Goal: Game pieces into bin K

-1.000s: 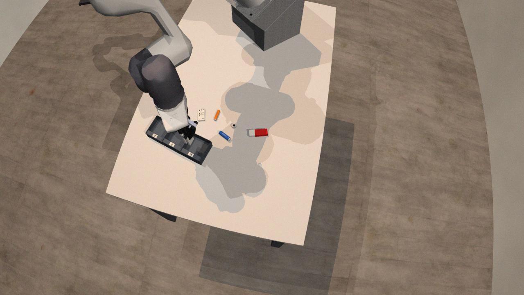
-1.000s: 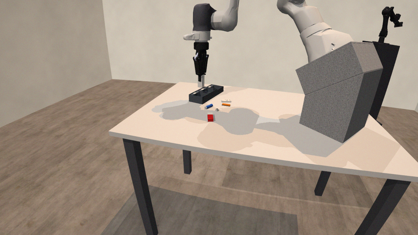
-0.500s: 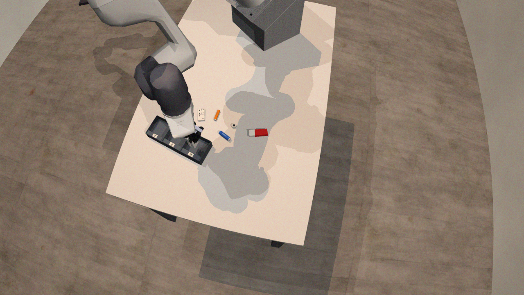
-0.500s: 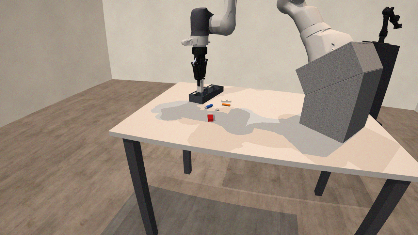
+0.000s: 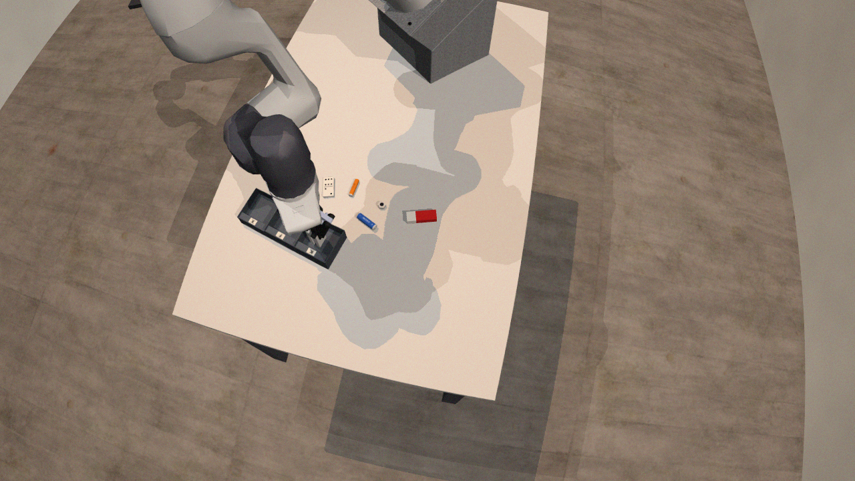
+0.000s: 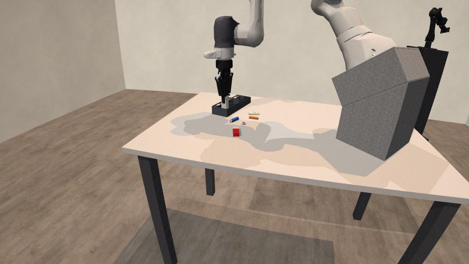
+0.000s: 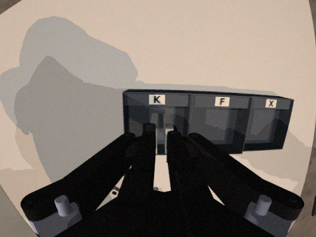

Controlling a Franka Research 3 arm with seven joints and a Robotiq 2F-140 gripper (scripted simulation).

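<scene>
The white domino is 140 mm behind my hand, 10 mm to the left of it and 50 mm below it. Round my hand: tray (30 mm behind, 70 mm to the right, 30 mm below); then orange battery (140 mm behind, 70 mm to the left, 50 mm below); then blue battery (50 mm behind, 100 mm to the left, 40 mm below).
</scene>
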